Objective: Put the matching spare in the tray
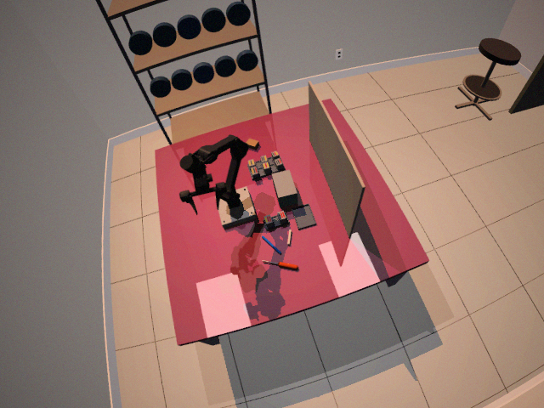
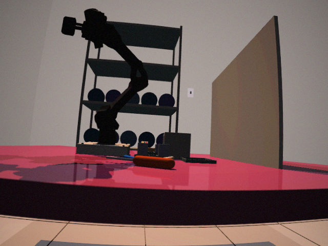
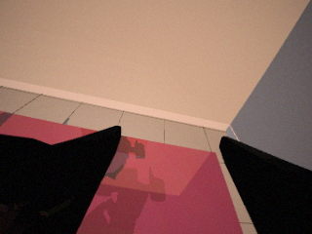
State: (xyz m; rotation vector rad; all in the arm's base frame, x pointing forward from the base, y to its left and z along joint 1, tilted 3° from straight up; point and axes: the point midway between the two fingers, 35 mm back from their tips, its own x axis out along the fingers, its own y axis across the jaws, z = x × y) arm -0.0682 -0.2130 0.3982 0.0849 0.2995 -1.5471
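My gripper tip is now 300 mm short of the tan spare block, 110 mm to the right of it and 380 mm above it. Also, from my gripper tip: dark boxy unit: 360 mm ahead, 270 mm to the left, 370 mm below; then grey square tray: 410 mm ahead, 90 mm to the left, 410 mm below; then blue pen: 210 mm ahead, 20 mm to the right, 410 mm below.
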